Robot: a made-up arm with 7 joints.
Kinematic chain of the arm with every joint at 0, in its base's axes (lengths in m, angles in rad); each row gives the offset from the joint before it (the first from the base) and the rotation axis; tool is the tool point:
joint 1: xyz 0 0.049 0 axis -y
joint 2: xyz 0 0.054 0 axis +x
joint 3: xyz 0 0 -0.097 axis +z
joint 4: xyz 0 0 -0.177 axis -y
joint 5: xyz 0 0 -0.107 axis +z
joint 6: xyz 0 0 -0.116 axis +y
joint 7: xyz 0 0 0 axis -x
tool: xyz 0 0 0
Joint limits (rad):
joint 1: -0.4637..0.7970
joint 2: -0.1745..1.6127
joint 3: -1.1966..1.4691
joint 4: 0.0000..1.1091
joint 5: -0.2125..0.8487
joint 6: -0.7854..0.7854
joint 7: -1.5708..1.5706
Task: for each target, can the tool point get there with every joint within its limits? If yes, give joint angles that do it. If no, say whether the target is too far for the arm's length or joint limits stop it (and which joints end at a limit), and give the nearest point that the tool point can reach.
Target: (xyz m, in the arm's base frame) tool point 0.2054 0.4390 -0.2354
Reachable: yes | joints 0.3490 0.6007 0.7852 0.7940 0.4802 0.3355 0.6231
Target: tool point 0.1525 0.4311 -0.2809
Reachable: yes | joints 0.0083 0.7313 0.3559 0.8015 -0.0306 0.6083 -0.5837
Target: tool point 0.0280 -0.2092 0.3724
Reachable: no: joint limits stop it (at a limit: joint 1, joint 2, joint 4) | nearest point 0.3322 -0.1139 -0.1477 | short by 0.610 m
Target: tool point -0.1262 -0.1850 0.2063
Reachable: no: joint limits stop it (at a limit: joint 1, joint 2, joint 3, joint 4) | nearest point -0.0847 -0.1448 -0.3326 | short by 0.542 m
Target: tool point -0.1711 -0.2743 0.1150
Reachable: no: joint limits stop it (at a limit: joint 1, joint 2, joint 3, joint 4) | nearest point -0.0847 -0.1448 -0.3326 | short by 0.474 m
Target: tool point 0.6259 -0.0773 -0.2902
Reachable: no: too far | nearest point 0.4010 -0.0084 -0.2374 | short by 0.241 m
